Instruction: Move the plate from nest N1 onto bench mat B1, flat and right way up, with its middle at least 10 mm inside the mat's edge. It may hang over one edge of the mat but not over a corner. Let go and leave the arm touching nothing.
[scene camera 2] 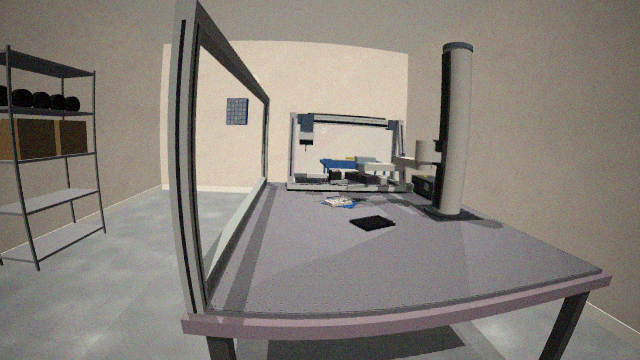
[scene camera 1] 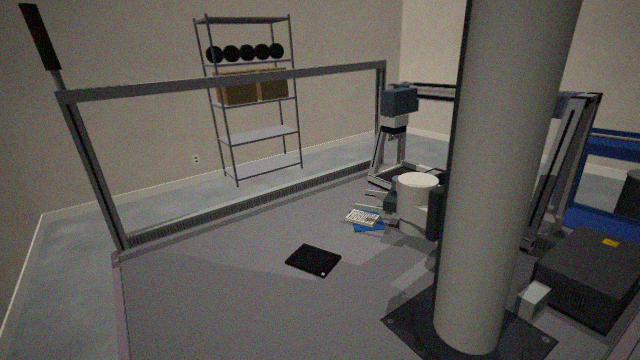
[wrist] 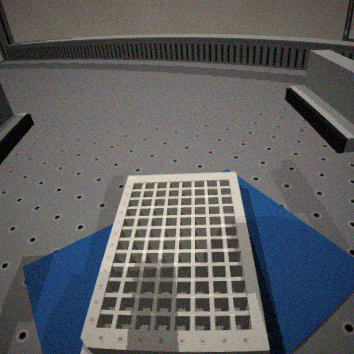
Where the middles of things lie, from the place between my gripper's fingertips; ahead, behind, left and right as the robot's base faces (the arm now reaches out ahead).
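Counting from my hand, I find the white gridded plate [wrist: 178, 264] 10 mm to the right of it, 10 mm behind it and 90 mm below it. The blue bench mat B1 [wrist: 297, 268] is 20 mm to the right of my hand and 20 mm behind it, and it lies 100 mm below it. As for the black nest N1 [scene camera 1: 307, 259], that is 310 mm to the left of my hand, 100 mm behind it and 100 mm below it.
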